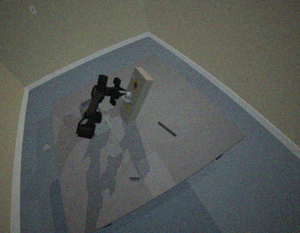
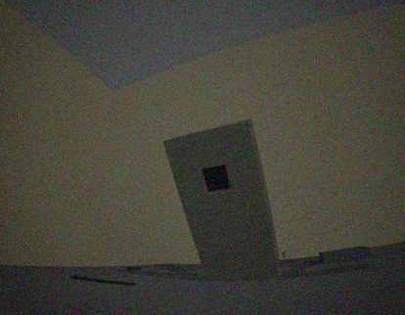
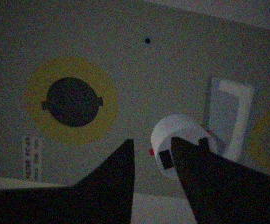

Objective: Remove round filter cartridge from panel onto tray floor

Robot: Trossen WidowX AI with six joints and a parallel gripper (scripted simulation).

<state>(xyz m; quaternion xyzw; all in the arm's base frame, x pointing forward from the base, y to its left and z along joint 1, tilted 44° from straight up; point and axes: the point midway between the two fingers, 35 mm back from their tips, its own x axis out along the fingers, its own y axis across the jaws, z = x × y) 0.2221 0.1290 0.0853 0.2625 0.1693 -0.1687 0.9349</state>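
Right now the round filter cartridge is 4 cm below my gripper tip and 1 cm to the left of it. Also, from my gripper tip: small dark piece 51 cm to the right, 22 cm below, 14 cm behind; then service panel 6 cm below, 5 cm ahead, 1 cm to the left.
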